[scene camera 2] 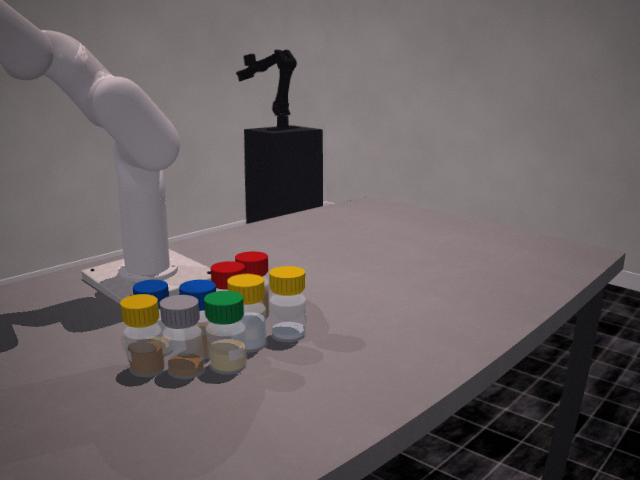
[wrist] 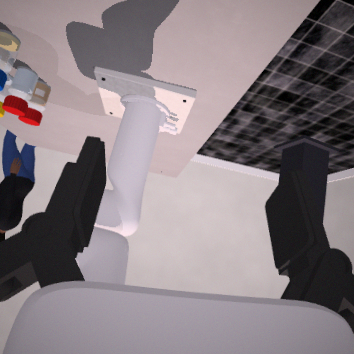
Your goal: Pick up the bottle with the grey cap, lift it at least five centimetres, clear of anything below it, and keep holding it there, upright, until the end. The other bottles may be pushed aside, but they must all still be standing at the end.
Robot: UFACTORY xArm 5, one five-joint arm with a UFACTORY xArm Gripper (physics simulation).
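Places are measured from the arm's base along level axes (x ahead, y left, z up), in metres.
Pixels of known places: gripper, fingertip midpoint: (wrist: 193,172); arm's base at its link origin: (scene camera 2: 147,271) (wrist: 145,107).
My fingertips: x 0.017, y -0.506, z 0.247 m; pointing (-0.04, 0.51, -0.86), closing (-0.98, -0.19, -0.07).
Observation:
For each thing: its top centre in the pictures, then the offset to it from my fingertips. Level surfaces: height alone.
- bottle with the grey cap, top centre: (scene camera 2: 178,302) 0.378 m ahead, 0.418 m left, 0.160 m down
- yellow-capped bottle at its top centre: (scene camera 2: 138,301) 0.345 m ahead, 0.370 m left, 0.160 m down
- green-capped bottle at its top centre: (scene camera 2: 223,297) 0.398 m ahead, 0.477 m left, 0.160 m down
- table at its surface level: 0.265 m down
The bottle with the grey cap (scene camera 2: 179,311) stands upright on the table in the front row of the cluster. A yellow-capped bottle (scene camera 2: 139,311) is on its left and a green-capped bottle (scene camera 2: 223,308) on its right, both close by. Behind stand two blue-capped bottles (scene camera 2: 150,289) (scene camera 2: 197,292), two more yellow-capped bottles (scene camera 2: 246,289) (scene camera 2: 287,281) and two red-capped bottles (scene camera 2: 227,274) (scene camera 2: 251,263). In the wrist view part of the cluster shows at the upper left; the grey cap does not show there. My gripper (wrist: 193,172) is open and empty, away from the bottles, and is outside the scene view.
The arm's white base plate (scene camera 2: 98,276) (wrist: 175,97) is behind the bottles. The table (scene camera 2: 413,289) has its edge at the right, above a dark tiled floor (scene camera 2: 491,418). A black arm (scene camera 2: 283,82) stands on a black pedestal (scene camera 2: 284,175) beyond the table. A person (wrist: 15,185) shows at the left of the wrist view.

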